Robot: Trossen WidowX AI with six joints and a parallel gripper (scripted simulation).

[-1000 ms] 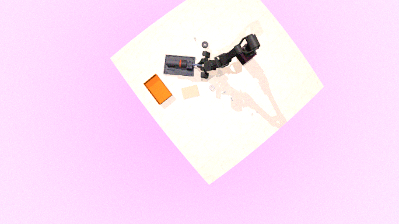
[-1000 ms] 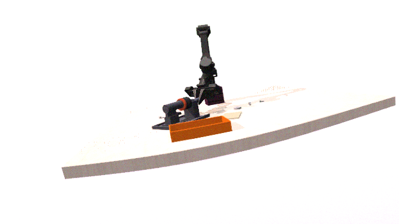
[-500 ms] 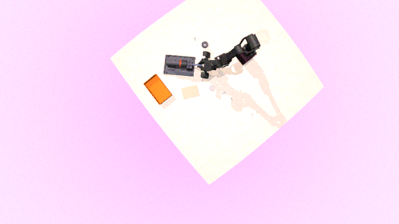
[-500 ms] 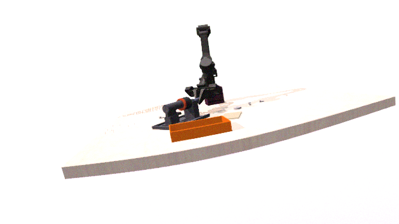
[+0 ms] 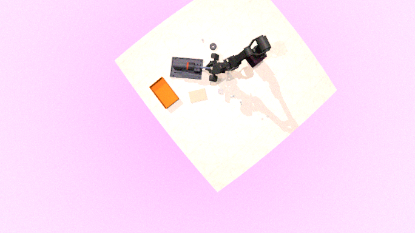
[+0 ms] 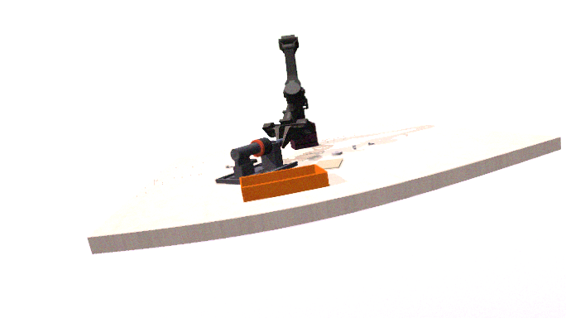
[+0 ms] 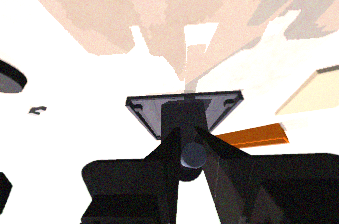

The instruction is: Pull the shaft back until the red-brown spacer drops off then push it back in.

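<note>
Right now the support block is 120 mm ahead of my gripper tip, 80 mm to the right of it and 10 mm below it. From my gripper tip the other things lie so: red-brown spacer: 100 mm ahead, 70 mm to the right, 20 mm above; then tan pad: 140 mm to the left, 140 mm ahead, 50 mm below; then orange tray: 340 mm ahead, 50 mm below.
</note>
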